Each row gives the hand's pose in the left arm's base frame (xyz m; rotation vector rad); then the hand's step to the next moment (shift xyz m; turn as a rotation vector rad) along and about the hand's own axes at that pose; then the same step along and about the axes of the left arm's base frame.
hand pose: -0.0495 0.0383 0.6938 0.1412 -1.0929 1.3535
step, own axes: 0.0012 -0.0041 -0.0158 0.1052 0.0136 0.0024
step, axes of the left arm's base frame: 0.0118 0.0099 -0.0056 -0.0300 0.0764 0.0672
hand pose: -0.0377 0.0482 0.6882 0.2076 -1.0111 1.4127
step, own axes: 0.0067 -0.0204 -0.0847 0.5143 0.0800 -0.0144
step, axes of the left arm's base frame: 0.0554 0.0568 -0.0366 -0.1464 0.3939 0.3074
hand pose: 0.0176 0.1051 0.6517 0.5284 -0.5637 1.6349
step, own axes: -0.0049 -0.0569 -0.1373 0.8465 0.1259 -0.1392
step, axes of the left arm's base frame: 0.0538 0.0896 -0.1058 -0.2379 0.7221 0.4168
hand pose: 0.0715 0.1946 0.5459 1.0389 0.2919 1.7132
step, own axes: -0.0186 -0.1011 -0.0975 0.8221 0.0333 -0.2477
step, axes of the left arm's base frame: -0.0063 0.0530 -0.1312 -0.2577 0.7698 0.2816
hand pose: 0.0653 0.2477 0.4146 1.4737 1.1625 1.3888
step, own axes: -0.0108 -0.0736 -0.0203 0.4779 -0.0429 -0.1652
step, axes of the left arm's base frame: -0.0275 0.0088 -0.0715 -0.1773 0.4635 0.1061
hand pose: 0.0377 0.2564 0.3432 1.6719 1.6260 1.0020
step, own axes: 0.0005 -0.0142 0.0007 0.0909 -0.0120 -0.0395
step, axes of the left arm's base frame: -0.0072 0.0016 -0.0122 -0.0426 0.0877 0.0213
